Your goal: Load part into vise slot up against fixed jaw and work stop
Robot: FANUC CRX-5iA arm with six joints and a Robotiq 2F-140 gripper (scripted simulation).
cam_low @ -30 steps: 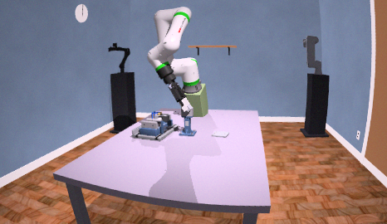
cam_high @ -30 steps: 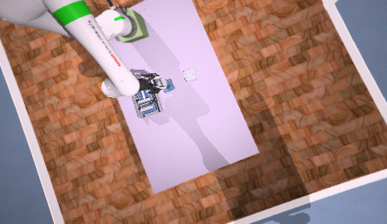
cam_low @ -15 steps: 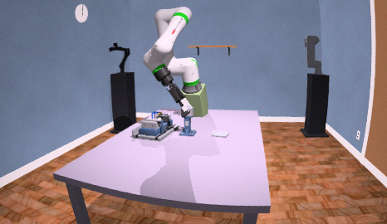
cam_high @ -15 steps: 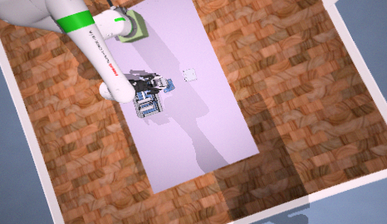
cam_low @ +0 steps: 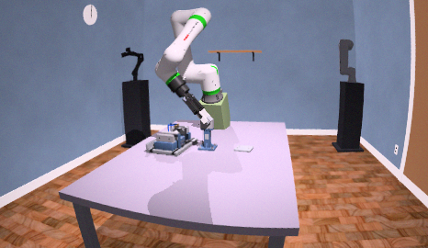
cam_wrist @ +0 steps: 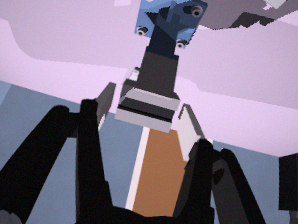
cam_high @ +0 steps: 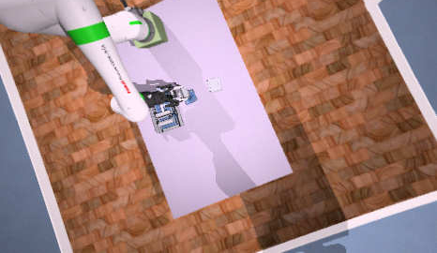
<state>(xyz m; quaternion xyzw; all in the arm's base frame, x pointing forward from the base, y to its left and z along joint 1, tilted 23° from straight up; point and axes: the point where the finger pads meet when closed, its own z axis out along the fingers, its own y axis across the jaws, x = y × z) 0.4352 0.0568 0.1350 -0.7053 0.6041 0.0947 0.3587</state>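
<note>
Now: the part 2 cm below my hand and 1 cm to the left of it. From my hand the other things lie so: air cylinder rod: 18 cm to the right, 10 cm below.
</note>
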